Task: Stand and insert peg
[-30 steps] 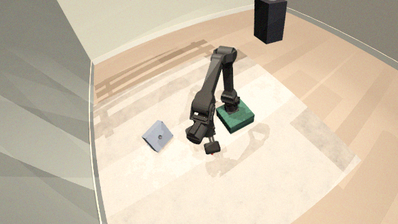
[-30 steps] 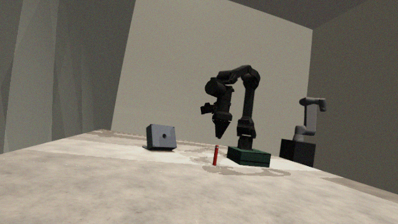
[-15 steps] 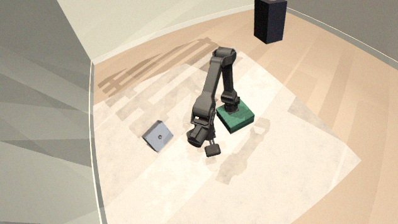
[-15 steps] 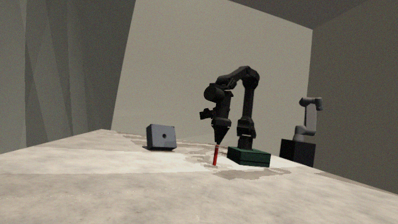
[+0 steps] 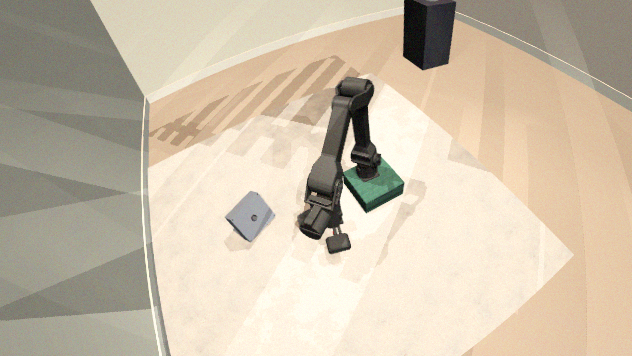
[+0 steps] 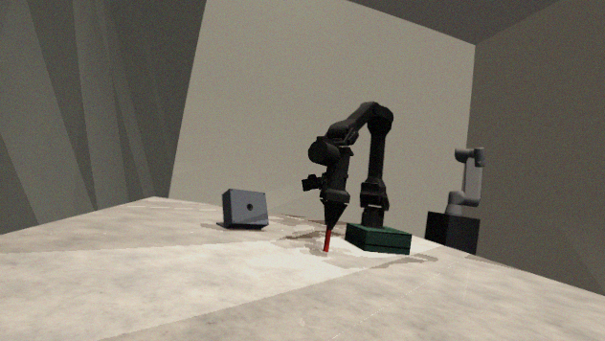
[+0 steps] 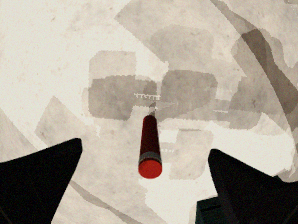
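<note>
The red peg lies 1 cm below my gripper tip. The rest, counted from my gripper tip: grey sloped panel (23 cm ahead, 19 cm to the right).
</note>
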